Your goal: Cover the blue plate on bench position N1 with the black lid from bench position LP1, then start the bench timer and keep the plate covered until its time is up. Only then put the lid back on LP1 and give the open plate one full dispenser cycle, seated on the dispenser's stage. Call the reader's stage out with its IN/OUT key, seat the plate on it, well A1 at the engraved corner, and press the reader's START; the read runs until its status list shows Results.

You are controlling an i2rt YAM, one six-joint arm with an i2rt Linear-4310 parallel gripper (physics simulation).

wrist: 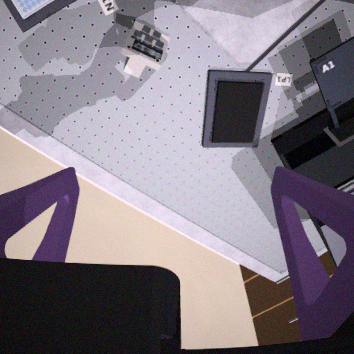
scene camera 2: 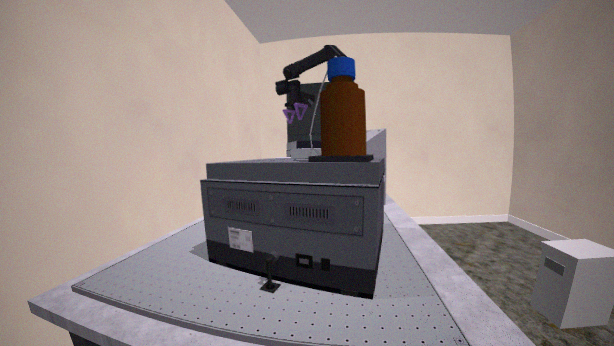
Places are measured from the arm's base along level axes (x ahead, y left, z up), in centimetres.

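Pixels of known places: gripper, fingertip midpoint: [wrist: 174, 177] [scene camera 2: 294, 122].
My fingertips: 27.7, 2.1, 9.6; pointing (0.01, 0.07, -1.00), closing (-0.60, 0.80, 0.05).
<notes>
For each thing: its middle in the pictures, then the offset to it from my fingertips, as dx, dy, dz. "*": a spot on its surface instead.
- blue plate at a spot on its surface: [wrist: 31, 6] * +7.6, -19.9, -37.0
- N1 label at a spot on its surface: [wrist: 107, 6] * +1.7, -9.6, -39.4
- bench timer at the middle of its body: [wrist: 138, 57] +5.6, -0.7, -37.7
- black lid at the middle of its body: [wrist: 236, 113] +3.7, +20.3, -38.0
- grey frame at a spot on its surface: [wrist: 208, 110] * +6.6, +15.7, -38.4
- LP1 label at a spot on its surface: [wrist: 283, 79] * -7.0, +23.6, -39.4
- dark instrument with a carrier marked A1, surface spot: [wrist: 336, 75] * -13.5, +25.1, -30.4
- amber bottle at a spot on its surface: [scene camera 2: 343, 117] * -16.4, +67.9, -8.9
- large grey instrument at a spot on its surface: [scene camera 2: 290, 172] * -6.9, +67.0, -18.2
The blue plate [wrist: 31, 6] shows partly at the top left corner of the wrist view, beside the N1 label [wrist: 107, 6], its light blue wells uncovered. The bench timer [wrist: 146, 44], pale with dark keys, stands between N1 and LP1. A black rectangle, apparently the black lid [wrist: 237, 112], lies inside the grey frame [wrist: 208, 110] beside the LP1 label [wrist: 283, 79]. My gripper [wrist: 174, 177] [scene camera 2: 295, 120] is open and empty, high above the bench, with the LP1 frame ahead of its right finger in the wrist view. The timer's display cannot be read.
A dark instrument with a carrier marked A1 [wrist: 336, 75] stands at the right of the wrist view; a thin dark rod [wrist: 285, 36] runs beside LP1. In the scene view, an amber bottle [scene camera 2: 343, 117] with a blue cap stands on a large grey instrument [scene camera 2: 290, 172].
</notes>
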